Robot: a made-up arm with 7 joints.
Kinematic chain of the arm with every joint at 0, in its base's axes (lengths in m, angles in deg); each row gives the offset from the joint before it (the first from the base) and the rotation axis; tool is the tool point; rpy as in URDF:
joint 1: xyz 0.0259 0.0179 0.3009 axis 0 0.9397 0.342
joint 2: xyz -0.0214 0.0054 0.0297 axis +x
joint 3: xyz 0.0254 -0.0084 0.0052 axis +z
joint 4: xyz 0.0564 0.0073 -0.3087 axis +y
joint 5: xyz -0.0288 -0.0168 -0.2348 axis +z
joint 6: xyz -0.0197 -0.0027 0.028 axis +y
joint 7: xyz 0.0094 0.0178 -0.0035 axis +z
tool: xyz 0.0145 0.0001 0.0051 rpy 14 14.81 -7.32
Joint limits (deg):
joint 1: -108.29..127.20
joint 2: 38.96..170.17
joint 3: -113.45..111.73
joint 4: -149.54..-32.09
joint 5: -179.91..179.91
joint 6: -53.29..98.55
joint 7: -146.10..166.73
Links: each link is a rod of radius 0.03 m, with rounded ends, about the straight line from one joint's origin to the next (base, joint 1, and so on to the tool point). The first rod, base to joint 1, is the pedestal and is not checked.
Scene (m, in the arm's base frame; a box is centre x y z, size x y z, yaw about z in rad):
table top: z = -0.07
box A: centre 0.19 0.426 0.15 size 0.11 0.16 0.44 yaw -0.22
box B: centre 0.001 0.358 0 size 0.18 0.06 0.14 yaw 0.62
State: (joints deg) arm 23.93 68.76 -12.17 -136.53 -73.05 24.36 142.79
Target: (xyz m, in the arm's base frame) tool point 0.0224 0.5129 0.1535
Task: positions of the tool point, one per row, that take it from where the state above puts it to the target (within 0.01 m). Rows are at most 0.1 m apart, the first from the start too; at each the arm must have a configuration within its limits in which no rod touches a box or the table.
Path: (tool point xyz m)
1: 0.1405 0.2051 0.1502
2: 0.0934 0.2361 0.1534
3: 0.0434 0.2736 0.1891
4: 0.0041 0.3036 0.2597
5: 0.0078 0.3529 0.2287
6: 0.0151 0.3980 0.2053
7: 0.0207 0.4384 0.1916
8: 0.0190 0.4731 0.1884
9: 0.0056 0.5005 0.1944
10: -0.0224 0.5172 0.2070
11: -0.0060 0.5150 0.1863
12: 0.0094 0.5135 0.1688
13: 0.0224 0.5129 0.1535

